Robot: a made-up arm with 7 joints.
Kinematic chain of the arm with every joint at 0, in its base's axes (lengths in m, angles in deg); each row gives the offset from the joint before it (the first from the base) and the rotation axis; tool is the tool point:
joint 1: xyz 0 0 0.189 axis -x
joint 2: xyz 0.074 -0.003 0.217 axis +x
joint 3: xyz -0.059 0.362 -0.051 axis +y
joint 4: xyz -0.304 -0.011 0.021 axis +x
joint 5: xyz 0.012 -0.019 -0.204 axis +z
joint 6: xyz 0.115 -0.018 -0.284 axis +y
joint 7: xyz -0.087 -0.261 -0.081 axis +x
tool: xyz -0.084 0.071 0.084
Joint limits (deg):
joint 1: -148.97..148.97
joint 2: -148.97..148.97
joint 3: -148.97..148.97
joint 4: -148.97..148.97
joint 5: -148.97..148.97
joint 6: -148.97..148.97
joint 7: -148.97..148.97
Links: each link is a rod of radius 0.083 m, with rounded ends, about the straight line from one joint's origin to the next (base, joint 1, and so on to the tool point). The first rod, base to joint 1, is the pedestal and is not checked.
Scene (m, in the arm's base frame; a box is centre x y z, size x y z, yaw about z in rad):
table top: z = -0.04
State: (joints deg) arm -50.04 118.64 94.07 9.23 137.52 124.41 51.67
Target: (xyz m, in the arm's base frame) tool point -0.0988 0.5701 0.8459
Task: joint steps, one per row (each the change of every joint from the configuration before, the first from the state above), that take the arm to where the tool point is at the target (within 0.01 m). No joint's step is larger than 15 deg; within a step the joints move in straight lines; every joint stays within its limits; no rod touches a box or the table.
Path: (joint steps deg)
1: 11.04 -13.81 -2.53 5.67 -7.68 -4.68 2.94
2: 11.03 -13.81 -2.54 5.67 -7.67 -4.67 2.93
3: 11.04 -13.81 -2.53 5.67 -7.68 -4.68 2.94
4: 11.03 -13.81 -2.53 5.67 -7.67 -4.67 2.93
5: 11.04 -13.81 -2.54 5.67 -7.68 -4.68 2.94

